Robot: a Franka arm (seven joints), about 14 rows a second.
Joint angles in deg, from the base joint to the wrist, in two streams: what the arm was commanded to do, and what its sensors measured. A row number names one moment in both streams.
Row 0, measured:
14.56 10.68 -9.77 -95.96 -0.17 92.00 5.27
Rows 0 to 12, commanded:
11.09 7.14 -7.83 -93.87 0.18 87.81 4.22
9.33 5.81 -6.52 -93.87 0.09 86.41 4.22
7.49 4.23 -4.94 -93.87 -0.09 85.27 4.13
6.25 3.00 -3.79 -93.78 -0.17 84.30 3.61
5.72 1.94 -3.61 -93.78 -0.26 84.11 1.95
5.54 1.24 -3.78 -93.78 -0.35 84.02 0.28
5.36 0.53 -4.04 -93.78 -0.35 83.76 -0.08
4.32 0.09 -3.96 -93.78 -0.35 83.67 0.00
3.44 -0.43 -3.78 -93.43 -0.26 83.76 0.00
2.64 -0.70 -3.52 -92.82 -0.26 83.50 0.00
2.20 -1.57 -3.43 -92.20 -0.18 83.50 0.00
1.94 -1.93 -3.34 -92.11 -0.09 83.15 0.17
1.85 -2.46 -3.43 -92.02 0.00 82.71 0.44
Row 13, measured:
3.44 -0.86 -4.79 -92.41 -0.25 83.91 0.65
